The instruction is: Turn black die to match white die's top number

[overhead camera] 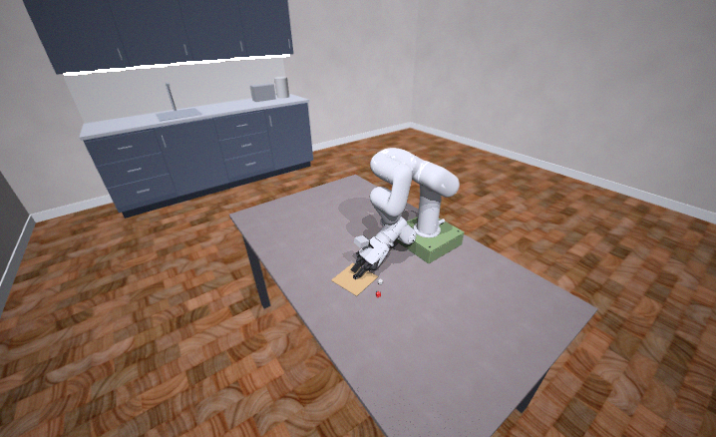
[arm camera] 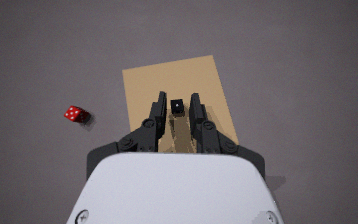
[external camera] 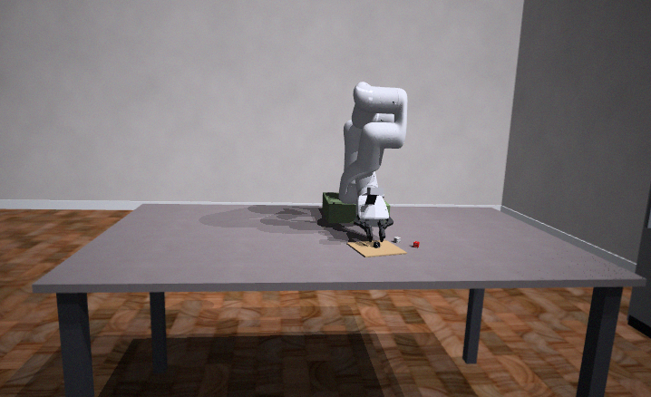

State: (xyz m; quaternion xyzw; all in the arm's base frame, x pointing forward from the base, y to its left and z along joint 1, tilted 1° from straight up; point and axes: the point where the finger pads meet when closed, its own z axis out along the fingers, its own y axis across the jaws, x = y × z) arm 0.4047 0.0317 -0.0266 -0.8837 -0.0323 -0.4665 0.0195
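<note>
The black die is 3 cm below my hand and 1 cm ahead of it. Also, from my hand: white die: 8 cm to the left, 6 cm behind, 3 cm below; red die: 13 cm to the left, 3 cm below, 1 cm behind; tan mat: 4 cm below, 2 cm ahead.
</note>
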